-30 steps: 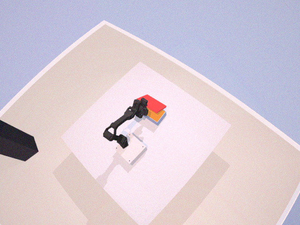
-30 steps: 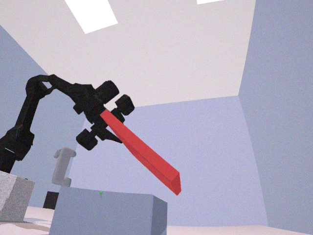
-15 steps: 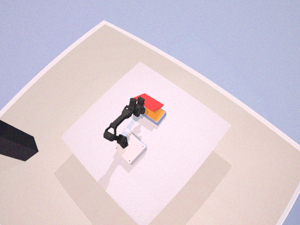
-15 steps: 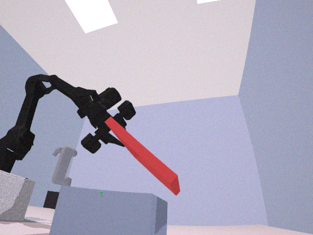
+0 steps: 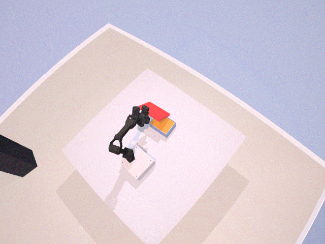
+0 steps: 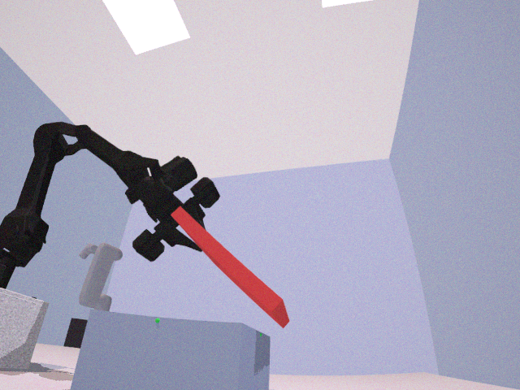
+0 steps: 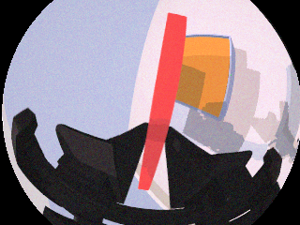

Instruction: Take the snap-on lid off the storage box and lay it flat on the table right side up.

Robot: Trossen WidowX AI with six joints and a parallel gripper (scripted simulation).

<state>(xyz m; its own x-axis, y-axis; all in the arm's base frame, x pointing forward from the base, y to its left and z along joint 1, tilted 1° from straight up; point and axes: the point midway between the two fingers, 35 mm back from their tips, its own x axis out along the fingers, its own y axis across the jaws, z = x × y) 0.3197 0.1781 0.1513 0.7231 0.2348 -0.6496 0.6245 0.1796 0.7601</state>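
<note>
Right now my gripper tip is 60 mm short of the red lid, 20 mm to the right of it and 50 mm above it. From my gripper tip the other things lie so: storage box 70 mm ahead, 80 mm to the right, 190 mm below.
</note>
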